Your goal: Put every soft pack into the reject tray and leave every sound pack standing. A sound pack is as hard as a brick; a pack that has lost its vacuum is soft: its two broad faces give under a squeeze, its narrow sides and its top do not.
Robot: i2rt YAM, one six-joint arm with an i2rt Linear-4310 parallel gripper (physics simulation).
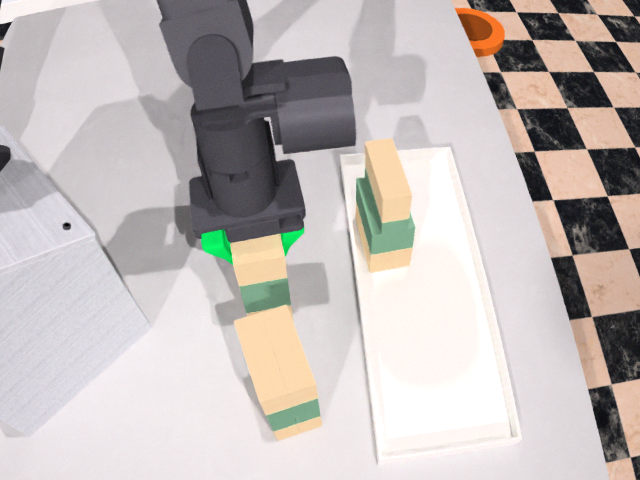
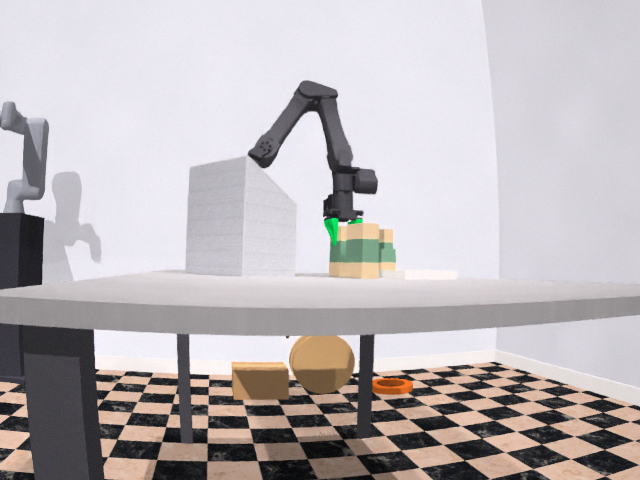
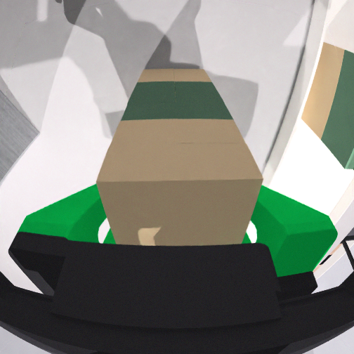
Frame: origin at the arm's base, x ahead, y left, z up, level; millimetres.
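Seen in the pictures: gripper, fingertip midpoint: (image 2: pixel 343 246); arm's base, link origin: (image 2: pixel 242 185).
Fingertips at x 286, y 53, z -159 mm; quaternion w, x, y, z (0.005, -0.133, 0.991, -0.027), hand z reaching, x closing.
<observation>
Offsets run from my fingertips to a thing's middle. Level surfaces: height alone.
My gripper (image 1: pixel 258 256) (image 3: pixel 176 174) points straight down, with its green fingers against the left and right faces of a tan pack with a green band {1 mm back, 0 mm left, 17 mm down} (image 1: pixel 264 297) (image 2: pixel 336 269) (image 3: pixel 177 150). This pack stands upright on the table; I cannot tell whether its faces give. A second pack {34 mm ahead, 128 mm right, 17 mm down} (image 1: pixel 279 361) (image 2: pixel 362 251) stands upright just in front of it, with a thin seam along its top. A third pack {131 mm ahead, 78 mm left, 14 mm down} (image 1: pixel 393 180) (image 2: pixel 386 253) (image 3: pixel 340 95) stands in the back left part of the white reject tray {178 mm ahead, 15 mm left, 76 mm down} (image 1: pixel 439 418) (image 2: pixel 431 274) (image 3: pixel 306 167); its top is narrower than its green middle.
A large grey block (image 1: pixel 67 330) (image 2: pixel 217 222) stands on the table {87 mm down} (image 1: pixel 170 413) (image 2: pixel 289 294), left of the packs. The tray lies to their right, near the table's right edge. An orange ring (image 1: pixel 493 43) (image 2: pixel 404 388) lies on the floor.
</observation>
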